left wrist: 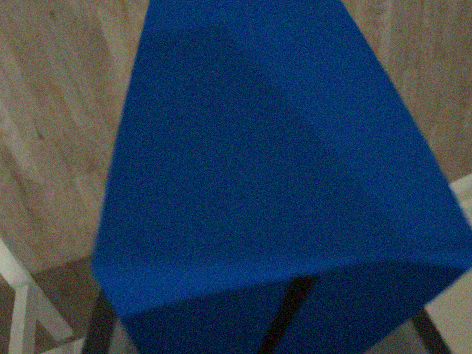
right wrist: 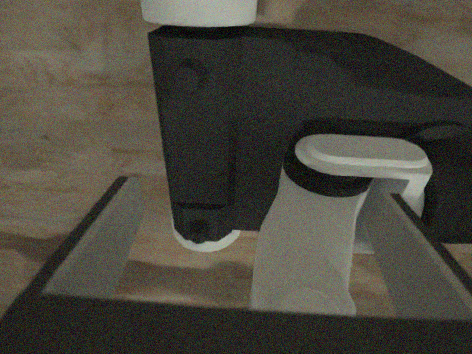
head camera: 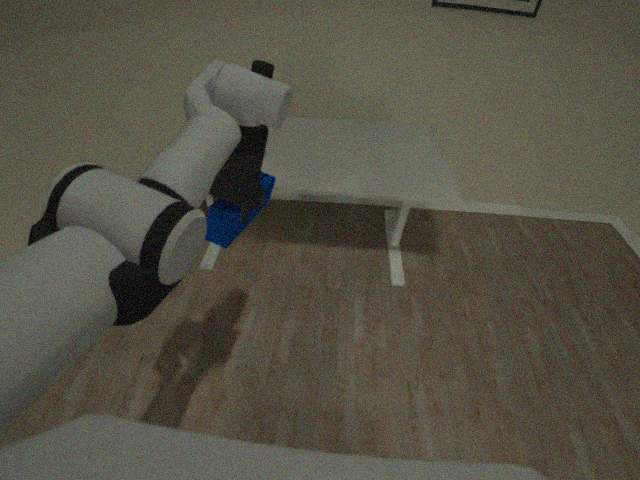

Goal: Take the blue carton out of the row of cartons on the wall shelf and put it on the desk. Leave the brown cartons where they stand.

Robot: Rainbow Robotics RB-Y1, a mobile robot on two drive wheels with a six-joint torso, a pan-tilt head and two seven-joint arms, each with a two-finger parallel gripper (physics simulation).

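Frame: origin at the robot's base, x right, y back, z down, level; centimetres.
Where they show: right gripper, between the fingertips: (right wrist: 256,201).
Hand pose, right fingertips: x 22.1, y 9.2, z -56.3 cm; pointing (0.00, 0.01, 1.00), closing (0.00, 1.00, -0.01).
Observation:
After its pixels a point has its place.
The blue carton (head camera: 222,223) {y -38.4, x -21.3, z -110.2 cm} (left wrist: 235,150) {y -38.6, x -21.2, z -110.7 cm} is between the fingers of my left gripper (head camera: 244,206), which is shut on it. In the head camera it is tilted and in front of the left part of the white desk (head camera: 356,155) {y -132.9, x 7.7, z -72.1 cm}, near the desk's front edge. In the left wrist view the carton fills the middle and hides most of the fingers. My right gripper (right wrist: 256,201) {y 9.2, x 22.1, z -56.3 cm} is wide open and empty, above the floor beside the robot's base. The wall shelf and the brown cartons do not show in these views.
The desk stands against the back wall (head camera: 516,103) {y -184.9, x 106.5, z -89.2 cm} on white legs (head camera: 395,263). Wooden floor (head camera: 413,351) {y -62.4, x 47.1, z -0.1 cm} lies in front of it. A picture frame (head camera: 485,8) {y -181.7, x 67.7, z -135.9 cm} hangs at the top. In the right wrist view, dark and white parts of the robot's body (right wrist: 200,125) {y 0.7, x 7.5, z -19.1 cm} lie below the fingers.

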